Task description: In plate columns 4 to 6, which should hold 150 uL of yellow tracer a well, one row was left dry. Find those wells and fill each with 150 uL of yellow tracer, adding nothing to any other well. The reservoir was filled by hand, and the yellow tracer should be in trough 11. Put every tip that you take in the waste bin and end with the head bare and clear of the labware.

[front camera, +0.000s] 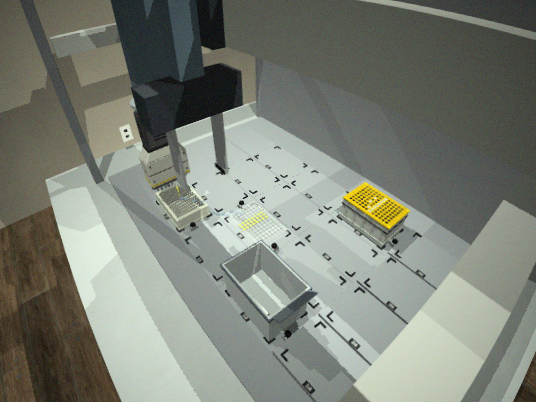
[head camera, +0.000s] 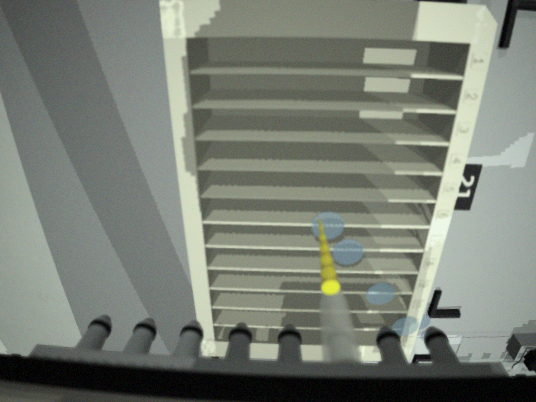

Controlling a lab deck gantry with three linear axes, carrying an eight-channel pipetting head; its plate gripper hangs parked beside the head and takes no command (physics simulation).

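Note:
The pipetting head [front camera: 165,167] is over the reservoir [front camera: 193,220] [head camera: 191,225] at the far left. One clear tip [front camera: 178,190] [head camera: 326,257] hangs from it with yellow liquid in its narrow lower part; the other seven nozzles are bare. The tip's end shows over the troughs in the head view; I cannot tell over which trough. No liquid colour shows in the troughs. The plate [front camera: 274,231] has a band of yellow wells [front camera: 253,220]; the dry row is too small to tell. My parked gripper [front camera: 202,182] hangs beside the head, its two long fingers apart with nothing between them.
The grey waste bin [front camera: 250,306] stands in front of the plate. A yellow tip rack [front camera: 375,205] stands at the right, with small marks across its middle. Several pale blue discs [head camera: 348,252] show over the reservoir's right part in the head view. Printed trough numbers run down its right rim.

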